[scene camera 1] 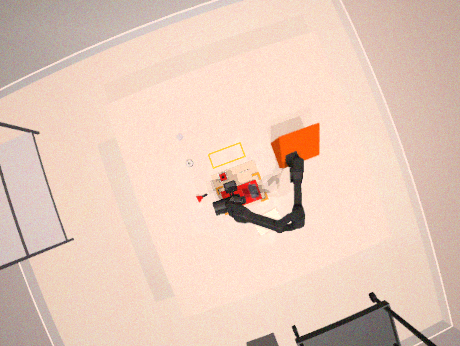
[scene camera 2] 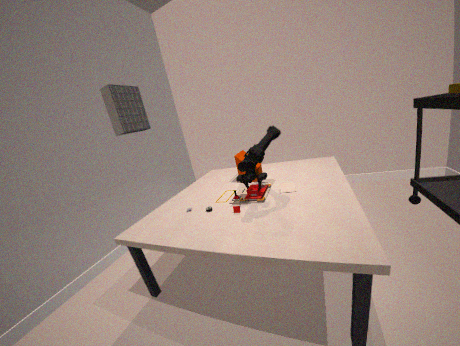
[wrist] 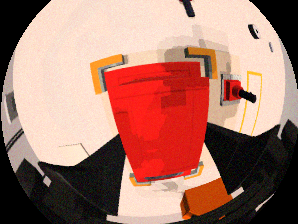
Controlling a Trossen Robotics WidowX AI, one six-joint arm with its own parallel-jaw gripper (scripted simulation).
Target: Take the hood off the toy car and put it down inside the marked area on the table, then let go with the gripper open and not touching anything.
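Note:
Red hood held in my gripper. Red toy car here too.

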